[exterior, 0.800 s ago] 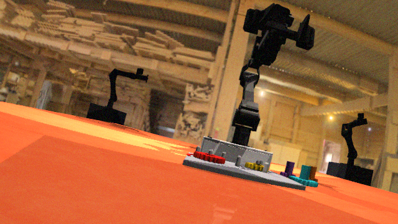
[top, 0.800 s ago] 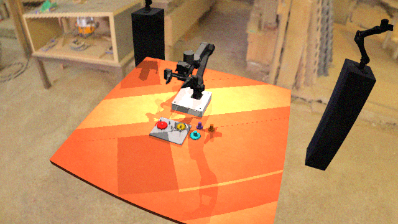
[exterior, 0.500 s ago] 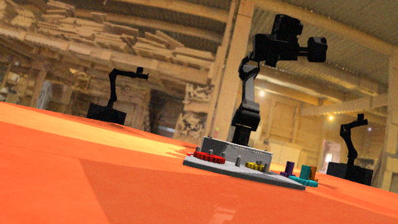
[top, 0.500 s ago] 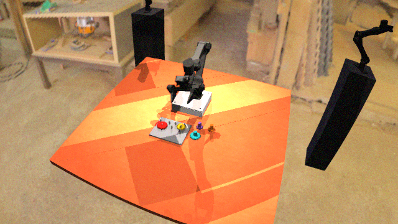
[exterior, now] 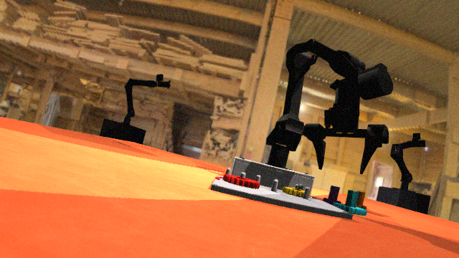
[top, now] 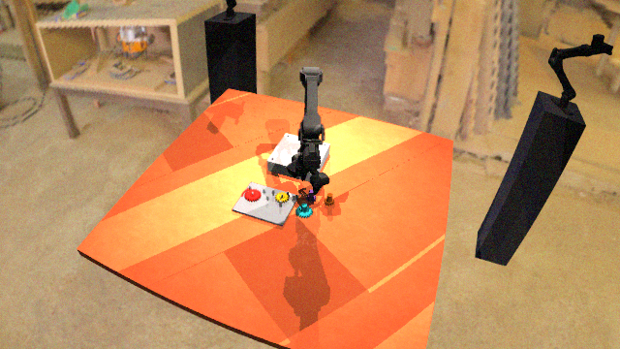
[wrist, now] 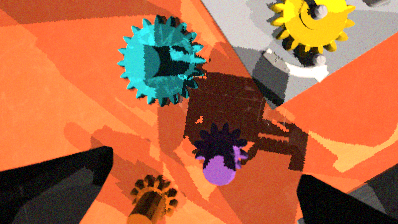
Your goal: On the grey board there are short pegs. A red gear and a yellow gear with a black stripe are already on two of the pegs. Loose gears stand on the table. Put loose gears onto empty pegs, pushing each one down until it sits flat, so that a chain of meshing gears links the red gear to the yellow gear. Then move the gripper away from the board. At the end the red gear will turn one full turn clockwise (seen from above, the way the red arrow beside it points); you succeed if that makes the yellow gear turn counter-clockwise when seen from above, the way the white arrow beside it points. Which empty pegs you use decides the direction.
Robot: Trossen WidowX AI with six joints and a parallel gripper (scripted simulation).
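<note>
Right now the purple gear is 60 mm below my gripper tip and 20 mm behind it. Also, from my gripper tip: yellow gear: 100 mm to the right, 60 mm below, 40 mm ahead; orange gear: 80 mm to the left, 60 mm below, 30 mm behind; cyan gear: 60 mm below, 60 mm ahead, 10 mm to the left.
</note>
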